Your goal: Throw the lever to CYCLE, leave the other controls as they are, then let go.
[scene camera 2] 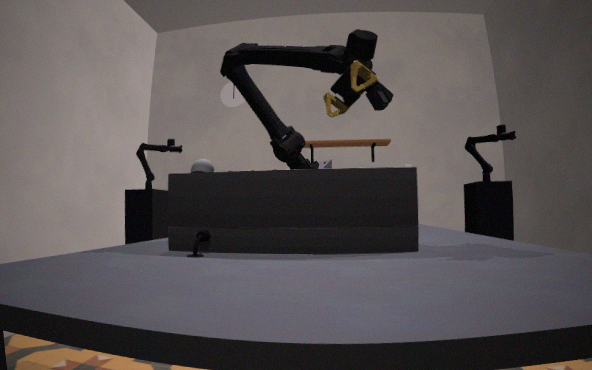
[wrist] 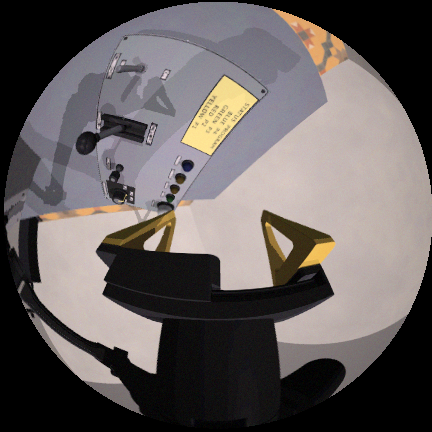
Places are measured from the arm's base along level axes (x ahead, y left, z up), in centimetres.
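Pixels of known places: gripper, between the fingertips: (scene camera 2: 341, 103) (wrist: 217, 214).
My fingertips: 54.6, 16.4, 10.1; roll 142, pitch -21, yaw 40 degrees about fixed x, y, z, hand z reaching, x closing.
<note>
Ahead of a thing's pixels: the offset from my fingertips to its top centre, as dx, dy, dz. "spot": to the spot under its first point.
The lever {-12.4, -6.1, -17.7} (wrist: 107, 132) has a black ball knob and stands in a dark slot on the grey control panel (wrist: 200, 65), in the upper left of the wrist view. Its knob leans toward the panel's left edge there. A small label beside the slot's right end is too blurred to read surely. My gripper (scene camera 2: 343, 98) (wrist: 217, 214) is open and empty, high above the console (scene camera 2: 295, 200) and apart from the lever. In scene camera 2 the console's dark side hides the lever.
The panel also bears a grey handle {spot: -11.6, +6.0, -20.6} (wrist: 131, 68), a small toggle {-9.5, -17.9, -18.5} (wrist: 116, 173), a rotary knob {-8.9, -29.9, -19.2} (wrist: 119, 196), several coloured lamps and a yellow card {+4.9, +3.5, -15.9} (wrist: 220, 116). A white dome {spot: +8.6, -28.9, -14.2} (scene camera 2: 202, 166) tops the console. A black hook-like part {spot: +10.9, -28.5, -29.8} (scene camera 2: 199, 242) stands at its front.
</note>
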